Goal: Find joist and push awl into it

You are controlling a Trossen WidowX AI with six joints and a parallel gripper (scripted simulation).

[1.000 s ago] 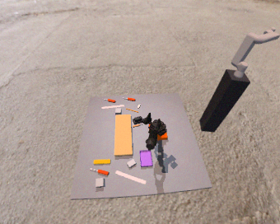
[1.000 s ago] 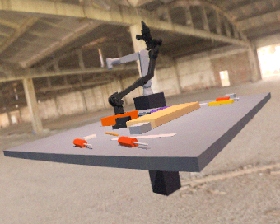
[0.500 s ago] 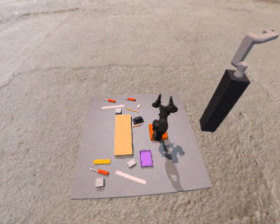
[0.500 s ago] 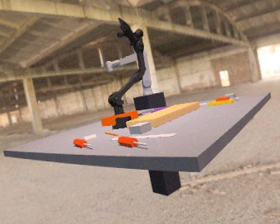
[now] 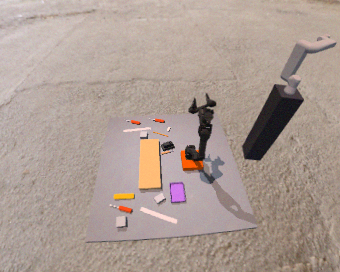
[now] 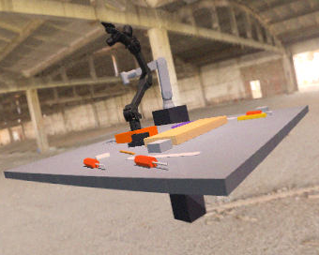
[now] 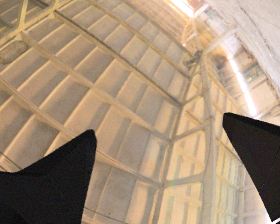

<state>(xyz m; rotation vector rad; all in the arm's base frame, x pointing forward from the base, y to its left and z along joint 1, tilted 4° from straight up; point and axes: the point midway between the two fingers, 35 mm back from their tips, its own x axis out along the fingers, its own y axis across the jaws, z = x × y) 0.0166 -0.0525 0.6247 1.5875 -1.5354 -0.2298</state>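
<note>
Right now my gripper tip is 66 cm above the stud finder, 22 cm short of it and 7 cm to the left of it. Round my gripper tip: purple tray (69 cm below, 40 cm to the left, 9 cm ahead); then awl (69 cm below, 21 cm ahead); then yellow bar (69 cm below, 52 cm ahead, 50 cm to the left).
</note>
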